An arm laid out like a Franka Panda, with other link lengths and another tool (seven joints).
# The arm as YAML. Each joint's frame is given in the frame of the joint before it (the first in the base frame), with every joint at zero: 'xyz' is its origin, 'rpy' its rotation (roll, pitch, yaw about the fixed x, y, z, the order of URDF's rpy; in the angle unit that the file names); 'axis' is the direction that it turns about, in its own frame. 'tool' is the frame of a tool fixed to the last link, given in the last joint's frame.
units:
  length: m
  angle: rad
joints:
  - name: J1
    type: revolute
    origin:
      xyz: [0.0, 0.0, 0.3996]
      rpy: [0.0, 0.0, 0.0]
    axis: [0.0, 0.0, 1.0]
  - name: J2
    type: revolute
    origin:
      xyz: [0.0, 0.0, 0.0]
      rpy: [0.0, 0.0, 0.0]
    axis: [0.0, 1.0, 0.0]
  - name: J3
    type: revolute
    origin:
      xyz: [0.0, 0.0, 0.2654]
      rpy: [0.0, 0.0, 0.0]
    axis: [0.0, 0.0, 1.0]
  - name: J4
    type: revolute
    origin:
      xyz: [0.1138, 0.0, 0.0]
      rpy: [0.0, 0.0, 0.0]
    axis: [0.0, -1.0, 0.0]
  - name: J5
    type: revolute
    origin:
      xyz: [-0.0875, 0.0, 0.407]
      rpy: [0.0, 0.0, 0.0]
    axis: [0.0, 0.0, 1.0]
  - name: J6
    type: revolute
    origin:
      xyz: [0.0, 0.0, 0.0]
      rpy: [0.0, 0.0, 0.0]
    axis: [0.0, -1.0, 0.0]
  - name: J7
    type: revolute
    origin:
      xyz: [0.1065, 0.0, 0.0]
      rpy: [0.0, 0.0, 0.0]
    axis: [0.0, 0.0, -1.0]
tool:
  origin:
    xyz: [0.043, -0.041, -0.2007]
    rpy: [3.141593, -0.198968, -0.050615]
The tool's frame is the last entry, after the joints.
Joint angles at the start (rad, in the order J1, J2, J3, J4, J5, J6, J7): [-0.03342 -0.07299 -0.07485 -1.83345 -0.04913 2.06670 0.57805]
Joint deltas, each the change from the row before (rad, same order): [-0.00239 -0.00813 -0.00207 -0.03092 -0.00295 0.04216 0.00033]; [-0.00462 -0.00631 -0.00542 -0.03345 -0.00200 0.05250 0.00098]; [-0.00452 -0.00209 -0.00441 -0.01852 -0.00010 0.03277 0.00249]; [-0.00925 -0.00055 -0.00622 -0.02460 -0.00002 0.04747 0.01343]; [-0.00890 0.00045 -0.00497 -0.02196 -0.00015 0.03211 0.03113]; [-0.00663 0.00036 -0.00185 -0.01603 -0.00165 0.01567 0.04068]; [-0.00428 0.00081 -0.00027 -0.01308 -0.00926 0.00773 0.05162]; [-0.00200 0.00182 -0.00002 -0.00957 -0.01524 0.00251 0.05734]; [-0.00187 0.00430 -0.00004 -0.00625 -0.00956 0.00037 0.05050]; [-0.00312 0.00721 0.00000 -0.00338 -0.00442 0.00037 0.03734]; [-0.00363 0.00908 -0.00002 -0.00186 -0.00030 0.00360 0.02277]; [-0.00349 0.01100 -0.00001 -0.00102 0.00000 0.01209 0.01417]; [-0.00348 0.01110 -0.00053 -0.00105 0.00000 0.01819 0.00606]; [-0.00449 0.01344 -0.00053 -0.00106 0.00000 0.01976 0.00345]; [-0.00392 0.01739 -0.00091 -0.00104 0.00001 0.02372 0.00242]
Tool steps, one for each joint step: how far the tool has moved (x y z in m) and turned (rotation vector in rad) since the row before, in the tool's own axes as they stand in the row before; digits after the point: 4 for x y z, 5 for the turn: [-0.0003 0.0028 0.0053 0.00852 0.01705 0.00406]; [0.0016 0.0056 0.0070 0.01008 0.02209 0.01062]; [0.0020 0.0050 0.0046 0.00548 0.01414 0.01153]; [0.0033 0.0091 0.0071 0.00453 0.02085 0.02839]; [0.0000 0.0104 0.0074 -0.00635 0.00982 0.04261]; [-0.0025 0.0085 0.0057 -0.01280 0.00164 0.04513]; [-0.0038 0.0073 0.0048 -0.01983 0.00087 0.04603]; [-0.0041 0.0063 0.0040 -0.02391 0.00216 0.04455]; [-0.0039 0.0055 0.0046 -0.02143 -0.00101 0.04170]; [-0.0029 0.0049 0.0055 -0.01789 -0.00303 0.03349]; [-0.0019 0.0037 0.0061 -0.01186 -0.00321 0.02306]; [-0.0007 0.0019 0.0063 -0.00420 0.00113 0.01576]; [0.0006 0.0008 0.0061 0.00198 0.00468 0.00921]; [0.0007 0.0013 0.0075 0.00145 0.00453 0.00714]; [-0.0001 0.0012 0.0095 0.00181 0.00460 0.00557]
